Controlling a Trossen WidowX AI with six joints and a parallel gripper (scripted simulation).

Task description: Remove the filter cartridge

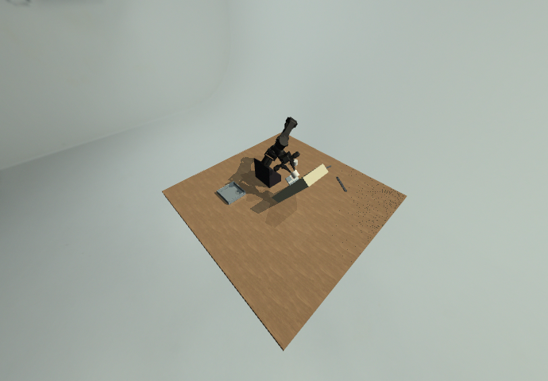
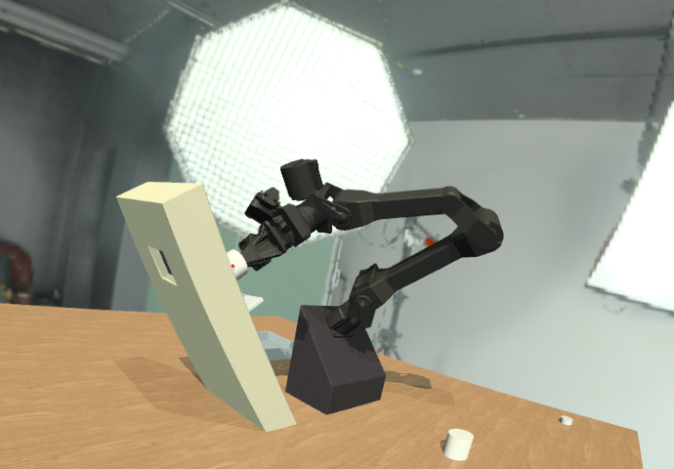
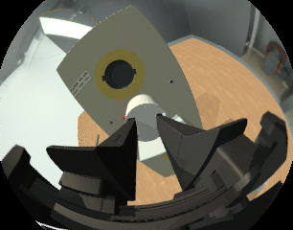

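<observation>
The round grey filter cartridge lies 1 cm ahead of my gripper tip and 1 cm below it. Round my gripper tip: spare white cylinder: 28 cm behind, 31 cm to the left, 24 cm below; grey-blue tray: 33 cm behind, 30 cm to the right, 25 cm below.
</observation>
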